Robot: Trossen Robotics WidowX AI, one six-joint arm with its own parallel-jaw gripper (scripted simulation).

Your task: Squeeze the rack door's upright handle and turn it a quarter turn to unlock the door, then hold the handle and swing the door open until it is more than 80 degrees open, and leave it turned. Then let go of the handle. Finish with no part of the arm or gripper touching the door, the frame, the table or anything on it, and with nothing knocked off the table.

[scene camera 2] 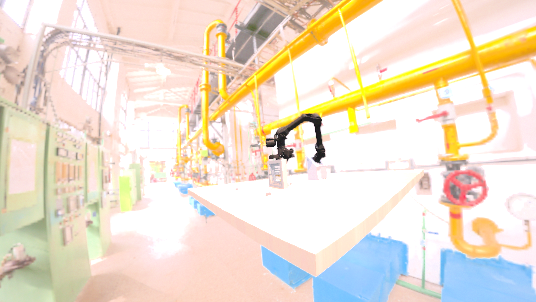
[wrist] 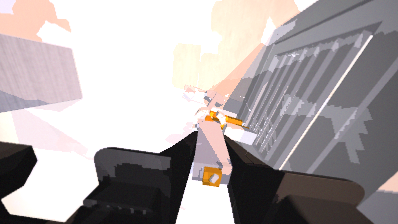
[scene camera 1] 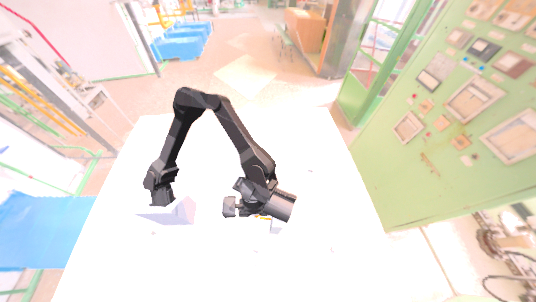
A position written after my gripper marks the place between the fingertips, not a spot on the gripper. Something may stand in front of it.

Note:
In view: my gripper [wrist: 209, 136] and a rack door [wrist: 301, 72].

